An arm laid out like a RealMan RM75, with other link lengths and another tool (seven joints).
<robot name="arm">
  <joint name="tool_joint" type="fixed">
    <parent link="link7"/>
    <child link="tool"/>
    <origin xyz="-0.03 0.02 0.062" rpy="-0.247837 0 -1.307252"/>
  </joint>
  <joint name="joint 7" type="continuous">
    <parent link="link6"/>
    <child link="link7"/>
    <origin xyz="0 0 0.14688"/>
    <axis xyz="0 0 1"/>
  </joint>
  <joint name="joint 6" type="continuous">
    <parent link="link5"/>
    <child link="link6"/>
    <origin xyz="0 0 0"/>
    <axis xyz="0 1 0"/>
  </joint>
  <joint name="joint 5" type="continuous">
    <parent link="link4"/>
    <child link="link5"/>
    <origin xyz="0 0 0.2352"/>
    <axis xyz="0 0 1"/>
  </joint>
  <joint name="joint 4" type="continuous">
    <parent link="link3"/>
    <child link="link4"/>
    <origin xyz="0 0 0"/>
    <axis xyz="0 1 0"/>
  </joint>
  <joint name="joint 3" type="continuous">
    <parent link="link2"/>
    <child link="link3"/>
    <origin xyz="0 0 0.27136"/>
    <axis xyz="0 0 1"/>
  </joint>
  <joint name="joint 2" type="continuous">
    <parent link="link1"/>
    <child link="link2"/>
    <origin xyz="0 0 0"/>
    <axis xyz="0 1 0"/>
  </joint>
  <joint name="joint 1" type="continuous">
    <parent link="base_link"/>
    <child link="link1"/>
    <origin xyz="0 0 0.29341"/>
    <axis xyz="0 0 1"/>
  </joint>
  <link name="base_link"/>
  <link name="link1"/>
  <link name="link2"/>
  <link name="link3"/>
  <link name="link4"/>
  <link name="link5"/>
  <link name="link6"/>
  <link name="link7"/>
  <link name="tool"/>
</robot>
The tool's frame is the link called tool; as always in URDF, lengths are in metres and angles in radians. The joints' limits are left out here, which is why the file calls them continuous.
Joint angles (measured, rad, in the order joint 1, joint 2, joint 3, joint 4, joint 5, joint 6, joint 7), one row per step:
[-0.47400 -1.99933 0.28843 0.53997 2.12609 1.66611 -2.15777]
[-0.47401 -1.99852 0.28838 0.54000 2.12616 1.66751 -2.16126]
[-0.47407 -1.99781 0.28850 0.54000 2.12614 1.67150 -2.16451]
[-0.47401 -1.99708 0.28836 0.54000 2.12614 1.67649 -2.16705]
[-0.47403 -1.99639 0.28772 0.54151 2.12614 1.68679 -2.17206]
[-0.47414 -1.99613 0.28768 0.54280 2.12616 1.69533 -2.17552]
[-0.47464 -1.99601 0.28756 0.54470 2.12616 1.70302 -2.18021]
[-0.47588 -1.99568 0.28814 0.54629 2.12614 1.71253 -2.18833]
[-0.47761 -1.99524 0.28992 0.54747 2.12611 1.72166 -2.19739]
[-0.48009 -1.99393 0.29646 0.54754 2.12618 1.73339 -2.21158]
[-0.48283 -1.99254 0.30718 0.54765 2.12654 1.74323 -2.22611]
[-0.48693 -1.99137 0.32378 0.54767 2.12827 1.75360 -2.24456]
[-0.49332 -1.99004 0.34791 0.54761 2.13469 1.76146 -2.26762]
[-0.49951 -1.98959 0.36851 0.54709 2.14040 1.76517 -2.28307]
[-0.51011 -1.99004 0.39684 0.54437 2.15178 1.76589 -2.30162]
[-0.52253 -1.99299 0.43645 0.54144 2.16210 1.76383 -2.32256]
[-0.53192 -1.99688 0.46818 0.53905 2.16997 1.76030 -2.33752]
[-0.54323 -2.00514 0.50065 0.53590 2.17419 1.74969 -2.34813]
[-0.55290 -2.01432 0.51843 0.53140 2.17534 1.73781 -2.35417]
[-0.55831 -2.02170 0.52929 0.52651 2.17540 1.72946 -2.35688]
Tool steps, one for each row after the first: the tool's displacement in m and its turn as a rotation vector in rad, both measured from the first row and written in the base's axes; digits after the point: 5 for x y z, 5 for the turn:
[0.00011 -0.00008 0.00045 -0.00176 -0.00189 0.00161]
[0.00065 -0.00056 0.00089 -0.00479 -0.00517 0.00117]
[0.00126 -0.00121 0.00137 -0.00781 -0.00871 -0.00025]
[0.00264 -0.00244 0.00237 -0.01324 -0.01551 -0.00374]
[0.00387 -0.00352 0.00298 -0.01802 -0.02078 -0.00744]
[0.00512 -0.00430 0.00368 -0.02261 -0.02589 -0.01017]
[0.00695 -0.00517 0.00444 -0.03025 -0.03352 -0.01256]
[0.00894 -0.00597 0.00503 -0.03935 -0.04109 -0.01484]
[0.01163 -0.00732 0.00530 -0.05632 -0.05065 -0.01734]
[0.01418 -0.00868 0.00497 -0.07627 -0.05708 -0.01995]
[0.01735 -0.01042 0.00369 -0.10453 -0.06233 -0.02305]
[0.02059 -0.01231 0.00096 -0.14360 -0.06161 -0.02477]
[0.02312 -0.01351 -0.00189 -0.17417 -0.05753 -0.02763]
[0.02642 -0.01478 -0.00707 -0.21673 -0.04758 -0.03131]
[0.03061 -0.01657 -0.01450 -0.26800 -0.03329 -0.03687]
[0.03372 -0.01824 -0.02098 -0.30714 -0.02058 -0.04101]
[0.03788 -0.01882 -0.02936 -0.34014 -0.00754 -0.04756]
[0.04189 -0.01823 -0.03635 -0.35751 -0.00310 -0.05095]
[0.04462 -0.01841 -0.04164 -0.36873 -0.00282 -0.05244]

